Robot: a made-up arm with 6 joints.
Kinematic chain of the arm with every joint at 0, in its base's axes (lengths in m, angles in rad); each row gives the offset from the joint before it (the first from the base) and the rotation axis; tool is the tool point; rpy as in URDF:
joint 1: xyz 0 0 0.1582 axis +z
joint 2: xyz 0 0 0 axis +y
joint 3: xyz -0.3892 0 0.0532 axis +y
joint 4: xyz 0.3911 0 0.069 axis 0.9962 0 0.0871
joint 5: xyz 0 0 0 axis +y
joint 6: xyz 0.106 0 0.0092 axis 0.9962 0 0.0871
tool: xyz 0 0 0 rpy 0 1.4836 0
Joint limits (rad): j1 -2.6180..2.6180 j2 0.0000..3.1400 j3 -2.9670..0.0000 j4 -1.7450..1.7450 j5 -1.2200..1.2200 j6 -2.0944..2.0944
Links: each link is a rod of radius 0.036 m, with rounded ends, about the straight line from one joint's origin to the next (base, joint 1, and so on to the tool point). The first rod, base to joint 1, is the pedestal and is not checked.
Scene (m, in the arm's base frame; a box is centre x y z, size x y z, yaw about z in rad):
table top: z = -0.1
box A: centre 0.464 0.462 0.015 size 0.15 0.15 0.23 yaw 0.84
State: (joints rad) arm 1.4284 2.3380 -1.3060 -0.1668 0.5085 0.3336
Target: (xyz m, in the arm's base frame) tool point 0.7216 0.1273 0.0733
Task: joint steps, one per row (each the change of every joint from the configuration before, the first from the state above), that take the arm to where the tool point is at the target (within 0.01 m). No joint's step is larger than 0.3 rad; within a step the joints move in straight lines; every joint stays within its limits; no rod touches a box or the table.
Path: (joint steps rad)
1: -0.2101 -0.1053 -0.0656 -0.0078 -0.0010 0.0000
2: -0.2101 -0.1052 -0.0656 -0.0078 -0.0011 0.0000
3: -0.2101 -0.1053 -0.0656 -0.0078 -0.0010 0.0000
4: -0.2034 0.1431 -0.0797 -0.0176 -0.0383 0.0000
5: -0.2034 0.1430 -0.0798 -0.0176 -0.0382 0.0000
6: -0.2034 0.1430 -0.0797 -0.0176 -0.0383 0.0000

